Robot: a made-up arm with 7 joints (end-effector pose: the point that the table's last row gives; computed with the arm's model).
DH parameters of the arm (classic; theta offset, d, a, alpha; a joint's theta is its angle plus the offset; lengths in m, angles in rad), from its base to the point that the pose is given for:
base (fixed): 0 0.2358 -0.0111 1.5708
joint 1: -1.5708 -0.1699 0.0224 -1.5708
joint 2: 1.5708 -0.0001 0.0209 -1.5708
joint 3: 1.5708 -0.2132 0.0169 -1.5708
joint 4: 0 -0.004 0.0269 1.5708
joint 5: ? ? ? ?
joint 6: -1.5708 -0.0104 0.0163 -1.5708
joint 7: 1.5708 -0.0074 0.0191 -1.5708
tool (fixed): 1.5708 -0.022 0 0
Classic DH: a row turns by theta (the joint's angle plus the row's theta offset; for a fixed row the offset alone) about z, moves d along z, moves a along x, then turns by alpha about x.
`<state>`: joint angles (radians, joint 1 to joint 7).
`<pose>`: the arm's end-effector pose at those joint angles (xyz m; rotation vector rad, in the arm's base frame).
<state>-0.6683 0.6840 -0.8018 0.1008 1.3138 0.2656 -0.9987</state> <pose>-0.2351 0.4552 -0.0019 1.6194 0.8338 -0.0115</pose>
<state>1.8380 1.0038 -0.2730 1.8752 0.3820 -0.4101 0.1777</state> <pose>0.0946 0.2853 0.4188 -0.7749 2.2464 0.7792</pose>
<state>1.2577 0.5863 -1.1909 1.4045 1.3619 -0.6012 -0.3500</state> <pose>0.2973 0.1999 0.2167 -0.7020 -2.1161 0.0913</pose>
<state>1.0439 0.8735 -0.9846 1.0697 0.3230 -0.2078 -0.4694</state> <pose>0.2961 0.3493 0.1398 0.8592 -1.8824 -0.4545</pose>
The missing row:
joint 5: 0 -0.1553 0.0139 1.5708
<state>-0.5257 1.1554 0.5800 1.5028 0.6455 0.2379 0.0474</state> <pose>0.1100 0.4331 0.1213 0.6116 -1.1891 -0.1674</pose>
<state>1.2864 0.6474 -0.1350 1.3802 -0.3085 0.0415 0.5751</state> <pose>0.2920 0.3226 0.2989 0.9380 -2.0202 -0.8814</pose>
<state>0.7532 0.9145 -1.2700 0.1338 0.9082 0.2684 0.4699</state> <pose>0.1431 0.4900 0.0299 0.4002 -0.3458 -0.0133</pose>
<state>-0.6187 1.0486 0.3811 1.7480 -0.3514 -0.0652 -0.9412</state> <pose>0.1005 0.3967 0.0978 1.6372 -1.7523 -0.6305</pose>
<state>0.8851 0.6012 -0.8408 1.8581 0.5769 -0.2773 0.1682</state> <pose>0.2222 0.1684 0.1649 -0.6859 -2.2305 -1.1048</pose>
